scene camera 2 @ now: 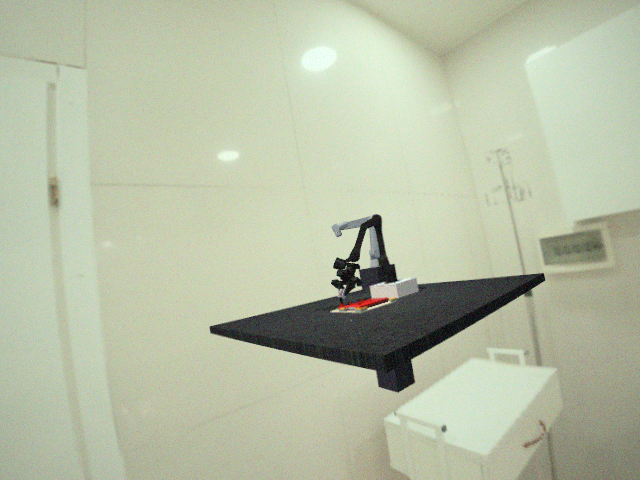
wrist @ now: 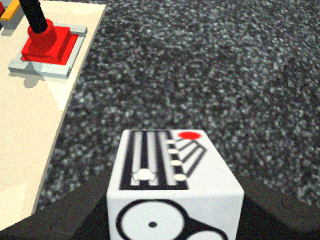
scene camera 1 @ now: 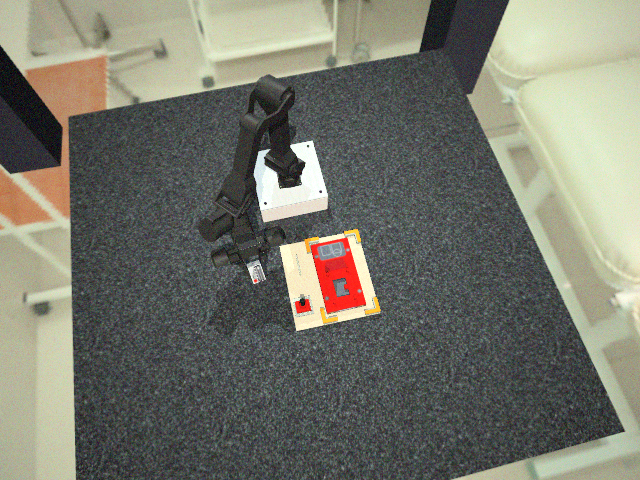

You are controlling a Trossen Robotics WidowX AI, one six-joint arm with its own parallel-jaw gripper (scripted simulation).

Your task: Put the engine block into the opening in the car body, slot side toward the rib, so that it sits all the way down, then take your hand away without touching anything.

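Engine block carried by my gripper; gripper visible in the wrist view too.
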